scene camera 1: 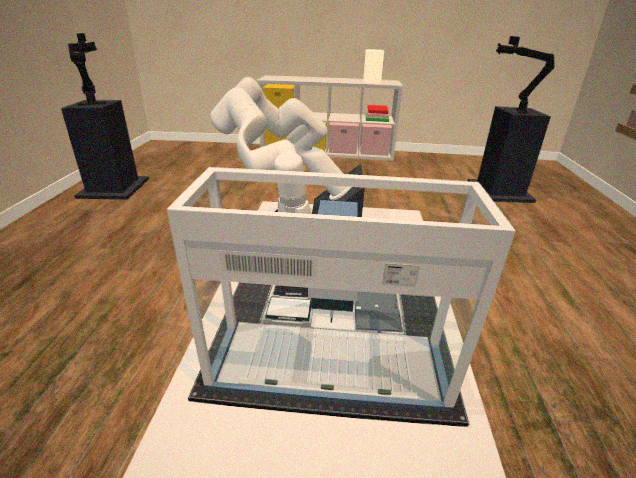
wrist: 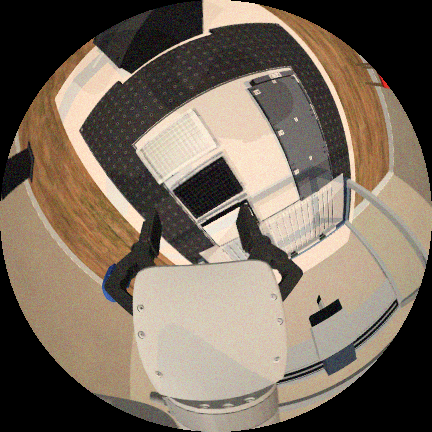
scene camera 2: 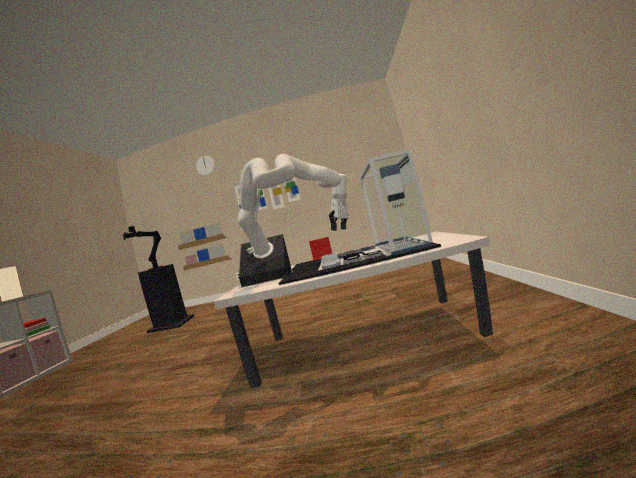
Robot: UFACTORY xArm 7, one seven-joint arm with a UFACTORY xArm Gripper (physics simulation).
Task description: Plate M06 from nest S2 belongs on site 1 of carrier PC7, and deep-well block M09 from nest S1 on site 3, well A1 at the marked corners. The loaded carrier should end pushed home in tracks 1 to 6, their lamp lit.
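Where they show: gripper, fingertip midpoint: (wrist: 198, 214) (scene camera 2: 338, 230); arm's base, link origin: (scene camera 1: 342, 190) (scene camera 2: 263, 250).
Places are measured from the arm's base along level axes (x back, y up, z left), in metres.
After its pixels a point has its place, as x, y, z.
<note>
My gripper (scene camera 2: 338, 226) {-0.446, 0.017, -0.161} (wrist: 198, 214) {-0.446, 0.017, -0.161} is open and empty, high above the table; in scene camera 1 it is hidden behind the enclosure's panel. A pale gridded plate (wrist: 177, 142) {-0.365, -0.113, -0.152}, a black many-welled block (wrist: 209, 185) {-0.473, -0.131, -0.163} and a white piece (wrist: 227, 229) {-0.590, -0.130, -0.198} lie in a row; one finger partly covers the white piece in the wrist view. I cannot read which is M06 or M09. A long dark grey carrier (scene camera 1: 377, 310) {-0.579, -0.145, 0.082} (wrist: 295, 125) {-0.468, -0.145, 0.079} with small white marks lies across from them, with no plate on it. The slotted track deck (scene camera 1: 359, 354) (wrist: 310, 215) {-0.744, -0.156, 0.033} has small dark green blocks along its edge; no lit lamp shows.
A white enclosure frame (scene camera 1: 334, 231) {-0.888, 0.301, -0.081} (scene camera 2: 377, 205) {-0.773, 0.107, 0.213} stands over the deck. A grey and black head (scene camera 2: 393, 185) (wrist: 332, 337) {-0.776, 0.198, -0.075} hangs in it. A perforated black base board (wrist: 150, 100) {-0.241, -0.156, -0.142} lies around the nests and carrier. A black box (scene camera 2: 264, 259) {-0.003, -0.049, -0.055} (wrist: 165, 35) stands at the arm's base.
</note>
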